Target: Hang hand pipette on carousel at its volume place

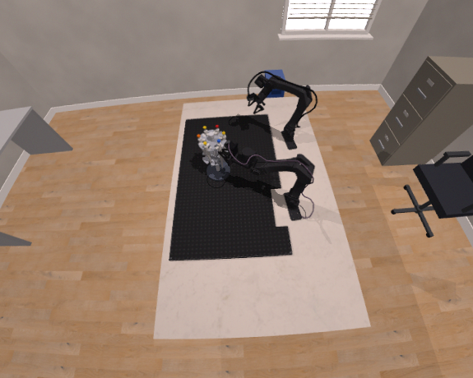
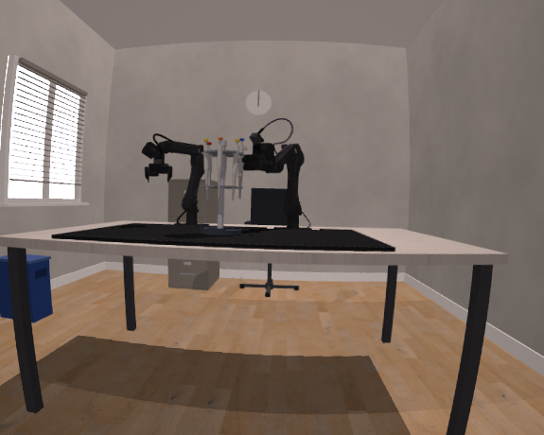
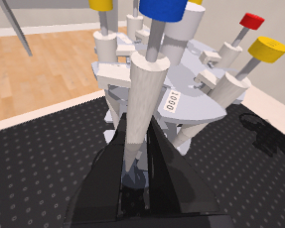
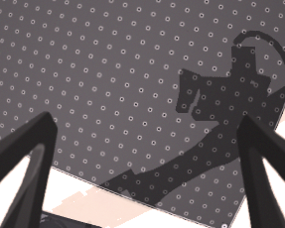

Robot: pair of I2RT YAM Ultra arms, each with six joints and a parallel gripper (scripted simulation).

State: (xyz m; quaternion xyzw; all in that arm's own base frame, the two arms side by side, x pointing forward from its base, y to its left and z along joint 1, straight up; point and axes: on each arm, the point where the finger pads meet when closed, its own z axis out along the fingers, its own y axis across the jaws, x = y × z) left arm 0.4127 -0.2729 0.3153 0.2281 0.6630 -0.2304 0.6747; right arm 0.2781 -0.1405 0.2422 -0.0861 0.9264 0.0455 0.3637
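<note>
Right now my left hand is 10 mm short of the hand pipette, 10 mm to the right of it and 30 mm above it.
</note>
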